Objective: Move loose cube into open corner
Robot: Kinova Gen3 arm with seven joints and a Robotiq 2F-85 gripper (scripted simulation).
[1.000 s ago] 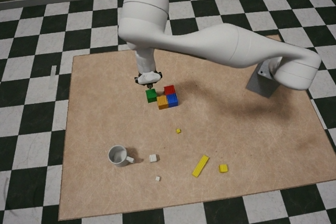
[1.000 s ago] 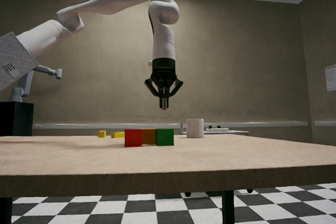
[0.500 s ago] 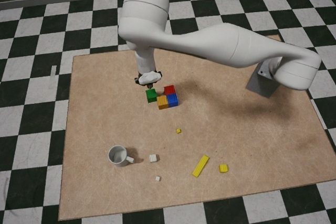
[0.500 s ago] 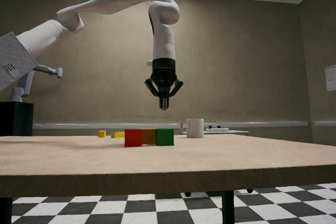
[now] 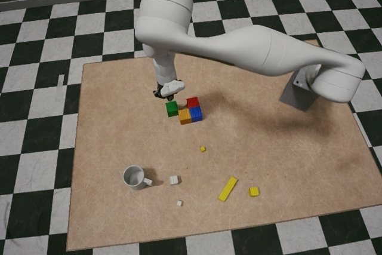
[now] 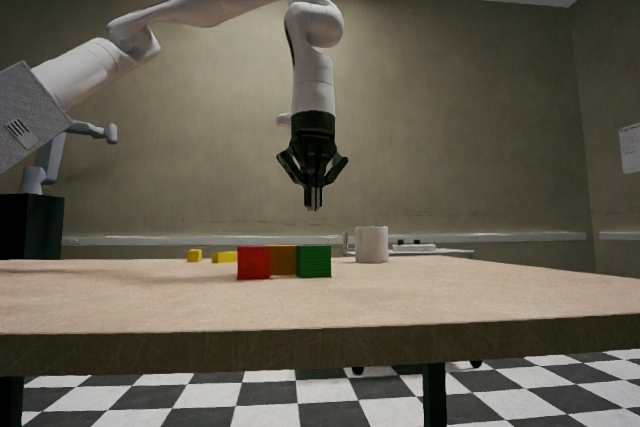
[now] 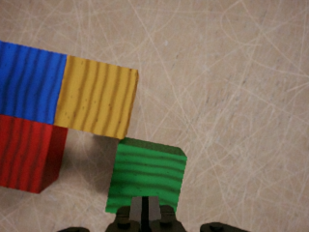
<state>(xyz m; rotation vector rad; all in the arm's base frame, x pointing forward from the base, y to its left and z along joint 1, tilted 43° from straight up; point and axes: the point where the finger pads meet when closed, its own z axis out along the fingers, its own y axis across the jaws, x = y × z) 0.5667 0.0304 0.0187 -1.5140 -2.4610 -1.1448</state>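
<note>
Now: the green cube 100 mm below my hand. Also, from my hand: red cube: 90 mm behind, 30 mm to the right, 100 mm below; blue cube: 110 mm behind, 20 mm to the left, 100 mm below; orange cube: 60 mm behind, 30 mm to the left, 100 mm below.
</note>
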